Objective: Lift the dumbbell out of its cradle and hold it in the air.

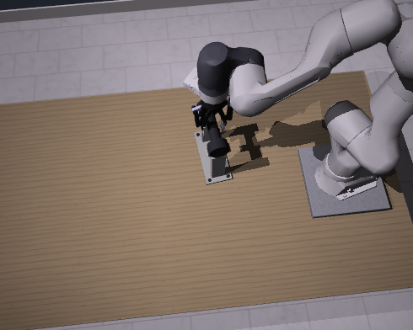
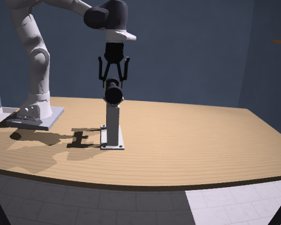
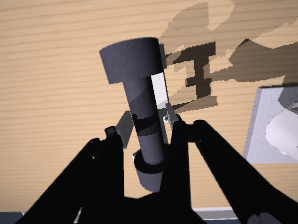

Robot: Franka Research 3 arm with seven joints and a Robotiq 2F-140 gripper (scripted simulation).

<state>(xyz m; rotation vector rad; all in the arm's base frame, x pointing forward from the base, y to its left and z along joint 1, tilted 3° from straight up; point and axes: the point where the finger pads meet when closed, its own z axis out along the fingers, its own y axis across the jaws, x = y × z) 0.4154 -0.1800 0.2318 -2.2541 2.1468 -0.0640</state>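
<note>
Now: hand right at the dumbbell. Round my hand: grey cradle: 130 mm below.
</note>
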